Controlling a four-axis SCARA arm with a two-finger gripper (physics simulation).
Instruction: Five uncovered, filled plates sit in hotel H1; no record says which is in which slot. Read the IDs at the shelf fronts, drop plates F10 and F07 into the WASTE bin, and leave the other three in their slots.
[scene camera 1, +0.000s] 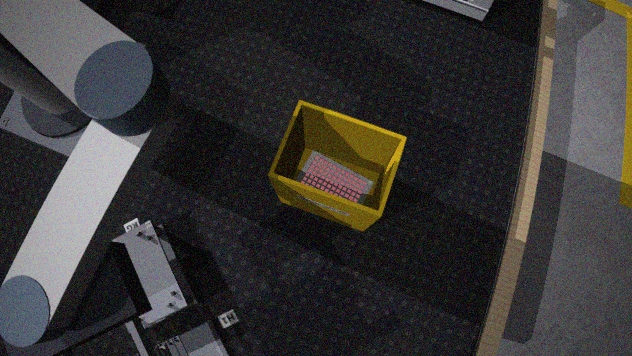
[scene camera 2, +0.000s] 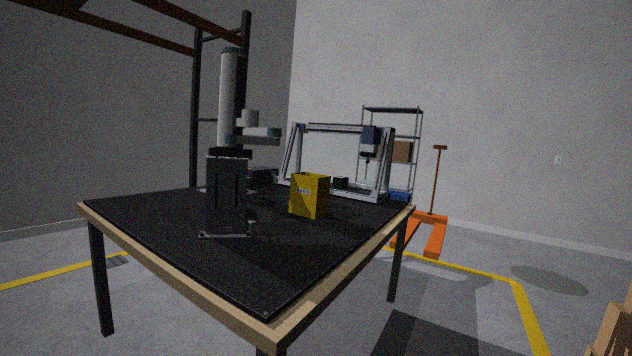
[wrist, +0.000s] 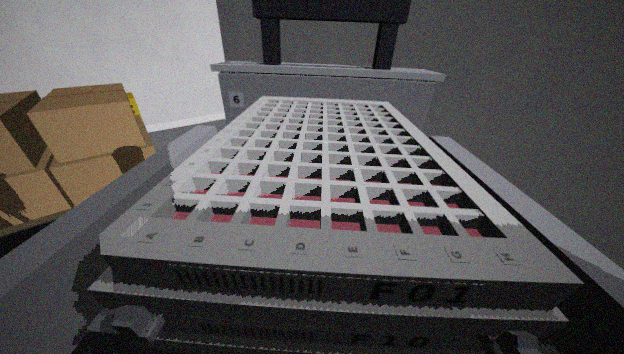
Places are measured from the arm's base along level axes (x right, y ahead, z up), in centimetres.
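Pixels of known places: gripper, fingertip midpoint: (wrist: 320, 150).
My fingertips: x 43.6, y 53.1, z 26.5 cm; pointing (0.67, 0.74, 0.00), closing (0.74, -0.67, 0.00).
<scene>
Ahead of a thing's pixels: the offset from my fingertips to its top centre. "*": to the spot under its first point.
Filled, uncovered plate F01 @(dx -0.8, dy -1.0, dz +1.4 cm) (wrist: 350, 265) sits high in hotel H1 (wrist: 425, 92) (scene camera 2: 216, 185), in front of the number 6. Plate F10 @(* dx -3.9, dy -6.6, dz -1.0 cm) (wrist: 390, 342) is close below it; its dark front and ID show at the bottom of the wrist view. My gripper is shut on plate F10, still inside the hotel; its fingertips are hidden in the scene views and not distinct in the wrist view. The yellow WASTE bin @(dx -41.0, dy +11.5, dz -5.2 cm) (scene camera 1: 287, 189) (scene camera 2: 301, 202) stands upright with one pink-welled plate @(dx -40.9, dy +11.4, dz -23.2 cm) (scene camera 1: 335, 172) on its floor, ID unreadable. Plate F07 cannot be identified.
The RG stand (scene camera 1: 152, 267) is beside the H1 tag @(dx -11.8, dy +1.6, dz -25.2 cm) (scene camera 1: 228, 318). The arm's pale link (scene camera 1: 75, 215) reaches over that side. A gantry machine (scene camera 2: 388, 165) stands behind the bin. The wooden table edge (scene camera 1: 535, 150) runs along the right.
</scene>
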